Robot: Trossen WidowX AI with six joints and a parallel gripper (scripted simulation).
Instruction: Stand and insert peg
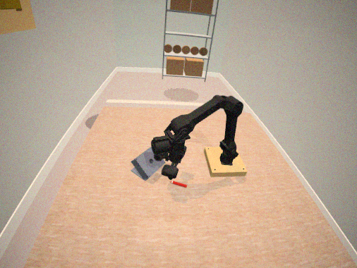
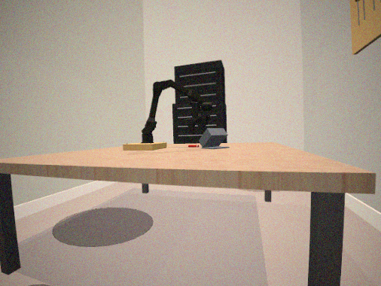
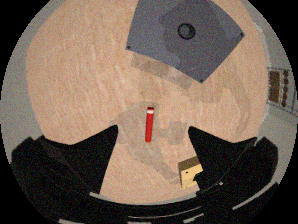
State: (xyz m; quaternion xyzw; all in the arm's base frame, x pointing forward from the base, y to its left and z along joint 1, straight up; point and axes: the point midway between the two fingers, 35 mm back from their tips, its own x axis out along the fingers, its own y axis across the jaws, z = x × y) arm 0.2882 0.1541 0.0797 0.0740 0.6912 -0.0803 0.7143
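Right now my gripper tip is 80 mm above the red peg and 20 mm past it. Round my gripper tip: grey sloped panel 130 mm ahead, 70 mm to the right, 20 mm below.
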